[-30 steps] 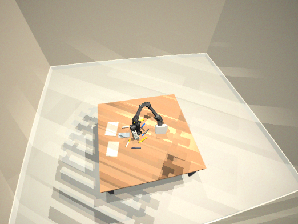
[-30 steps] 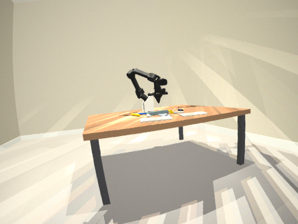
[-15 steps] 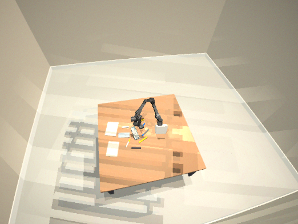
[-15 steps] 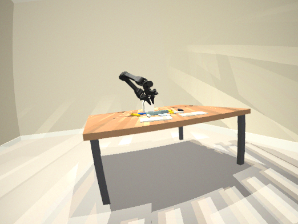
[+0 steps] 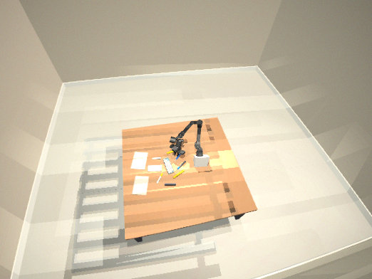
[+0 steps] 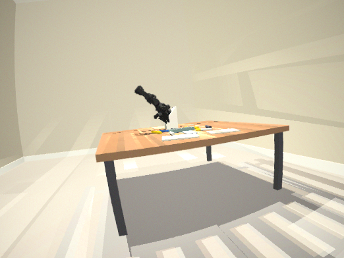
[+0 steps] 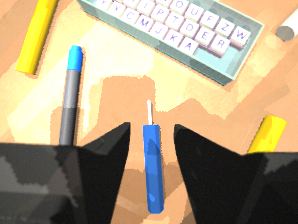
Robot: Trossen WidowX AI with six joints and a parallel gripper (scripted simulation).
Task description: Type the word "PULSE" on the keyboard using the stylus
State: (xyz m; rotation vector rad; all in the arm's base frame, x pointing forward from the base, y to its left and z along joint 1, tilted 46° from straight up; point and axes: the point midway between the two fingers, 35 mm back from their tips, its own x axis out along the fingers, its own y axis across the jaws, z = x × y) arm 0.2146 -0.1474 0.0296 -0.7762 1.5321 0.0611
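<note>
The blue stylus lies 1 cm behind my gripper tip and 6 cm below it. Round my gripper tip: grey block 26 cm ahead, 5 cm to the left, 7 cm below.
</note>
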